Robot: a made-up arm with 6 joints. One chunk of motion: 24 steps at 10 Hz.
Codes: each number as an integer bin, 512 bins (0 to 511) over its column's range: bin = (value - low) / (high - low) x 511, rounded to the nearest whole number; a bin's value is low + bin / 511 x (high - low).
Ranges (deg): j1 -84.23..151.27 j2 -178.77..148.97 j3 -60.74..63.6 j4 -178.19..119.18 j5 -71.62..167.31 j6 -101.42..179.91
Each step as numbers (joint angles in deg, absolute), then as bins.
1 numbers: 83.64 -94.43 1.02 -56.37 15.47 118.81
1 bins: 364 131 254 209 186 400
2 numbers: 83.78 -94.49 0.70 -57.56 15.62 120.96
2 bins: 365 131 252 207 187 404
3 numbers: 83.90 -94.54 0.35 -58.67 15.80 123.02
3 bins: 365 131 251 205 187 408
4 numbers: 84.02 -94.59 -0.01 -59.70 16.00 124.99
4 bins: 365 131 250 204 187 411
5 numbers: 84.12 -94.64 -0.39 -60.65 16.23 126.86
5 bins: 365 131 248 202 188 415
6 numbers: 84.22 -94.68 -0.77 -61.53 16.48 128.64
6 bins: 366 131 246 200 188 418
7 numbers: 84.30 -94.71 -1.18 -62.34 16.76 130.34
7 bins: 366 131 245 199 189 421
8 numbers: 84.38 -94.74 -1.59 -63.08 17.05 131.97
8 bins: 366 131 243 198 190 424
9 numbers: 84.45 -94.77 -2.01 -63.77 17.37 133.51
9 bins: 366 131 241 197 190 427
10 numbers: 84.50 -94.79 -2.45 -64.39 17.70 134.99
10 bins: 366 131 240 196 191 429
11 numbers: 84.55 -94.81 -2.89 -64.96 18.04 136.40
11 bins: 366 131 238 195 192 432
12 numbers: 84.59 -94.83 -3.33 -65.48 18.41 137.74
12 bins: 366 131 236 194 193 434
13 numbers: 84.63 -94.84 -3.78 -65.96 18.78 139.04
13 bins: 366 131 234 193 193 437
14 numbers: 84.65 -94.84 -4.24 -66.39 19.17 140.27
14 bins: 366 131 232 192 194 439
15 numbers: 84.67 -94.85 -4.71 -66.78 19.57 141.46
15 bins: 366 131 230 191 195 441
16 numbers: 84.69 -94.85 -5.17 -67.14 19.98 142.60
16 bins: 367 131 228 191 196 443
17 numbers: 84.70 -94.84 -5.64 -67.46 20.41 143.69
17 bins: 367 131 226 190 197 445
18 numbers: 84.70 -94.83 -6.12 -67.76 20.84 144.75
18 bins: 367 131 224 190 198 447
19 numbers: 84.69 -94.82 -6.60 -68.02 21.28 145.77
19 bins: 367 131 222 189 199 449
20 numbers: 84.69 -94.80 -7.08 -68.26 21.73 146.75
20 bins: 367 131 221 189 200 451
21 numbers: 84.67 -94.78 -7.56 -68.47 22.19 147.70
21 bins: 366 131 219 189 201 452
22 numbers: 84.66 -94.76 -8.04 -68.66 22.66 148.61
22 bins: 366 131 217 188 202 454
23 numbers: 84.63 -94.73 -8.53 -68.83 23.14 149.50
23 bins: 366 131 215 188 203 456
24 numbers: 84.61 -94.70 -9.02 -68.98 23.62 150.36
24 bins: 366 131 213 188 204 457
